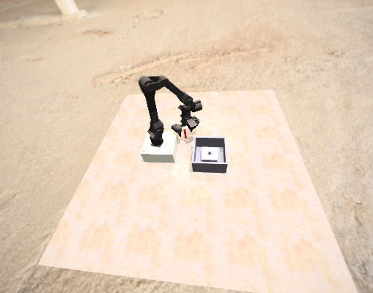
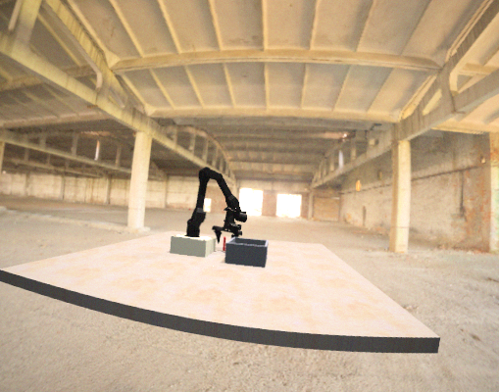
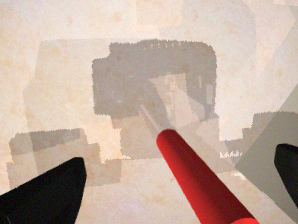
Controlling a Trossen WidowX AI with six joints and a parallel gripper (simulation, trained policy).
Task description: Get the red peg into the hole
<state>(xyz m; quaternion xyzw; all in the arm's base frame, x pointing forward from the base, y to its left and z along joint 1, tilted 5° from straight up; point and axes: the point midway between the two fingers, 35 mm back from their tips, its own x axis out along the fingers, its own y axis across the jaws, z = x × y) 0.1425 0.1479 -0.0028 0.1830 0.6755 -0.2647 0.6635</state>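
The red peg lies 1 cm above my gripper tip. The rest, counted from my gripper tip: pale plate (18 cm ahead, 14 cm to the right, 1 cm above); dark grey box (18 cm ahead, 14 cm to the right, 1 cm below).
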